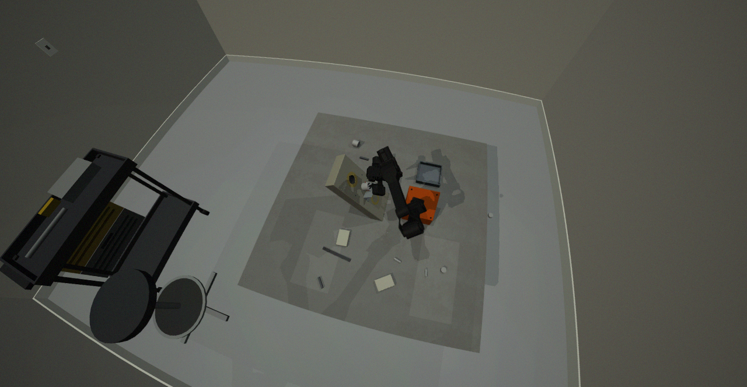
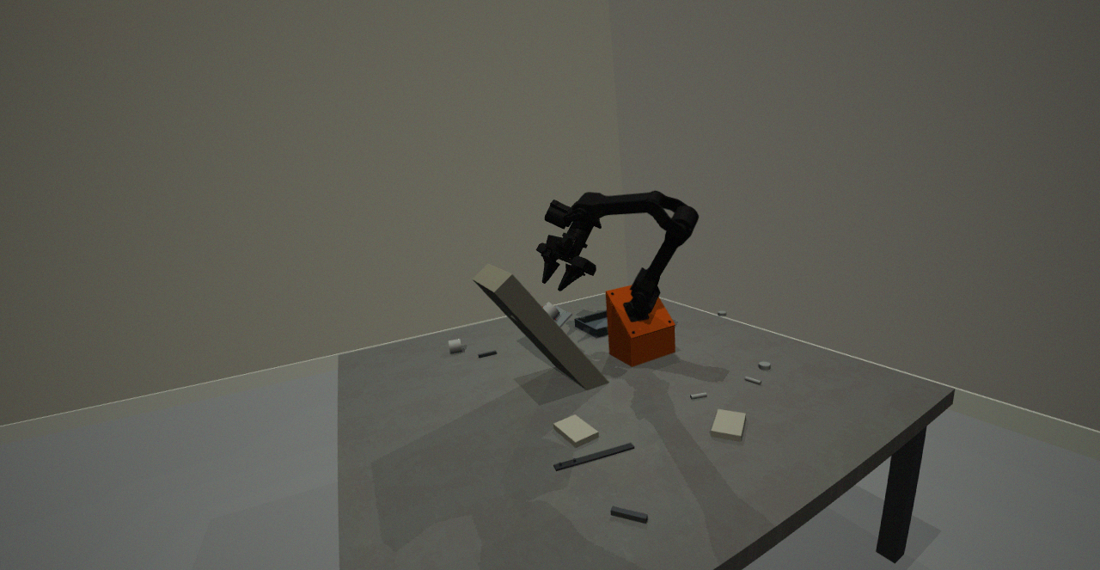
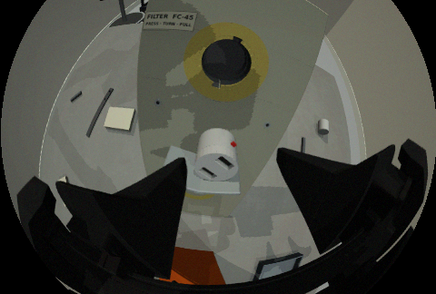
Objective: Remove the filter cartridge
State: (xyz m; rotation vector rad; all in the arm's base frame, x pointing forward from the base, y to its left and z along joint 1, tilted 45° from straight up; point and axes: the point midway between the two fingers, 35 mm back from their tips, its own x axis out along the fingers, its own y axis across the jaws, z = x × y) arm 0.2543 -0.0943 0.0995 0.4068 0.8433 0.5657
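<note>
Now: the round filter cartridge 7 cm below my gripper tip and 1 cm ahead of it. From my gripper tip the other things lie so: grey tray (30 cm behind, 29 cm to the right, 26 cm below); beige service panel (9 cm below, 5 cm ahead, 2 cm to the left).
</note>
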